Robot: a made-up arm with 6 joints.
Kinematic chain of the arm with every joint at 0, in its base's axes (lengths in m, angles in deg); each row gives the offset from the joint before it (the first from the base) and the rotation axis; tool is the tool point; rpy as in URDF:
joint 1: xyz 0 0 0.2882 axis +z
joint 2: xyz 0 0 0 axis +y
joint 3: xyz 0.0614 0 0.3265 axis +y
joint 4: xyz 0.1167 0 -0.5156 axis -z
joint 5: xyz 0 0 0 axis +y
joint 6: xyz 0.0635 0 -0.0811 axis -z
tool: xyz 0 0 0 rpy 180 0 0
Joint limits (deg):
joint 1: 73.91..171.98
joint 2: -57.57..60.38
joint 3: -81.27..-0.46
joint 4: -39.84..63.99
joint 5: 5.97..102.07
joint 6: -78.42..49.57
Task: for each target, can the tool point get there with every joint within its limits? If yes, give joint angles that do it. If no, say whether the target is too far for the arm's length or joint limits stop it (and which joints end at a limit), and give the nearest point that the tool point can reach.
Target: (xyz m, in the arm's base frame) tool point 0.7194 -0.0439 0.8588
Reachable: no: joint limits stop it (at a limit: joint 1, joint 2, joint 4, joint 5) | nearest point 0.1080 0.1603 0.8818 | short by 0.645 m
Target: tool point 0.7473 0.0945 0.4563
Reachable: no: joint limits stop it (at a limit: joint 1, joint 2, joint 4, joint 5) | nearest point 0.1447 0.2878 0.4543 | short by 0.633 m
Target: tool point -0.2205 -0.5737 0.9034
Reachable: no: joint limits stop it (at a limit: joint 1, joint 2, joint 4, joint 5) | nearest point -0.1638 -0.0610 0.9190 | short by 0.516 m
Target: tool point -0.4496 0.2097 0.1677
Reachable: yes | joints 151.28 7.73 -45.07 24.46 87.00 8.89
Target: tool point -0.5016 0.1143 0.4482
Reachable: yes | joints 164.34 -21.12 -47.27 22.86 77.41 13.77
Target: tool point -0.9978 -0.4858 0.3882
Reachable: no: too far | nearest point -0.7032 0.0151 0.3641 | short by 0.582 m
